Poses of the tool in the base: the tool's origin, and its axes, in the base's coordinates. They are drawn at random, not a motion.
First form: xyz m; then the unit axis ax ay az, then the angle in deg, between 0 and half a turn.
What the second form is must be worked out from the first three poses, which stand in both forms.
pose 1, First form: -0.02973, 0.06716, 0.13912, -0.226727, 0.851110, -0.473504, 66.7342
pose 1, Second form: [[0.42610, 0.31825, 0.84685, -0.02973], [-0.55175, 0.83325, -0.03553, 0.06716], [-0.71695, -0.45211, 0.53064, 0.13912], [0, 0, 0, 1]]
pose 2, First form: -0.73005, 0.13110, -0.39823, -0.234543, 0.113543, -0.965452, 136.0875
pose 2, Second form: [[-0.62576, 0.62378, 0.46832, -0.73005], [-0.71541, -0.69822, -0.02592, 0.13110], [0.31082, -0.35126, 0.88318, -0.39823], [0, 0, 0, 1]]
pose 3, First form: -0.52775, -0.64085, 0.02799, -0.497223, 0.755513, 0.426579, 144.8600
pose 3, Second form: [[-0.36835, -0.92838, 0.04930, -0.52775], [-0.43732, 0.21982, 0.87202, -0.64085], [-0.82041, 0.29964, -0.48697, 0.02799], [0, 0, 0, 1]]
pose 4, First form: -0.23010, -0.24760, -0.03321, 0.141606, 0.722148, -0.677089, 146.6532
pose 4, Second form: [[-0.79856, 0.55988, 0.22099, -0.23010], [-0.18451, 0.12178, -0.97526, -0.24760], [-0.57294, -0.81957, 0.00606, -0.03321], [0, 0, 0, 1]]
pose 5, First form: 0.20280, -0.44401, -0.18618, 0.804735, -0.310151, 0.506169, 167.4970
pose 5, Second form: [[0.30356, -0.60284, 0.73786, 0.20280], [-0.38368, -0.78618, -0.48447, -0.44401], [0.87215, -0.13604, -0.46995, -0.18618], [0, 0, 0, 1]]
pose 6, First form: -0.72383, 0.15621, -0.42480, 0.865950, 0.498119, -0.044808, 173.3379
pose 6, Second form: [[0.50143, 0.86498, -0.01955, -0.72383], [0.85458, -0.49868, -0.14495, 0.15621], [-0.13513, 0.05597, -0.98925, -0.42480], [0, 0, 0, 1]]
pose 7, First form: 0.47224, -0.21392, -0.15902, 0.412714, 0.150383, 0.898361, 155.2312
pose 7, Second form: [[-0.58301, -0.25795, 0.77043, 0.47224], [0.49480, -0.86486, 0.08486, -0.21392], [0.64442, 0.43068, 0.63185, -0.15902], [0, 0, 0, 1]]
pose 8, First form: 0.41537, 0.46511, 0.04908, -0.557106, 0.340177, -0.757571, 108.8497
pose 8, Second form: [[0.08756, 0.46620, 0.88034, 0.41537], [-0.96769, -0.16998, 0.18626, 0.46511], [0.23647, -0.86820, 0.43625, 0.04908], [0, 0, 0, 1]]
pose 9, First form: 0.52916, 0.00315, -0.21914, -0.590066, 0.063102, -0.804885, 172.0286
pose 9, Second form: [[-0.29735, 0.03751, 0.95403, 0.52916], [-0.18573, -0.98241, -0.01926, 0.00315], [0.93653, -0.18292, 0.29908, -0.21914], [0, 0, 0, 1]]
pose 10, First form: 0.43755, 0.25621, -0.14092, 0.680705, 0.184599, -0.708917, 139.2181
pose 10, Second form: [[0.05701, 0.68386, -0.72738, 0.43755], [-0.24225, -0.69732, -0.67458, 0.25621], [-0.96854, 0.21467, 0.12590, -0.14092], [0, 0, 0, 1]]
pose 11, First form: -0.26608, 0.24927, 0.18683, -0.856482, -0.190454, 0.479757, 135.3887
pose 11, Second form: [[0.54389, -0.05769, -0.83717, -0.26608], [0.61617, -0.64979, 0.44508, 0.24927], [-0.56966, -0.75792, -0.31787, 0.18683], [0, 0, 0, 1]]
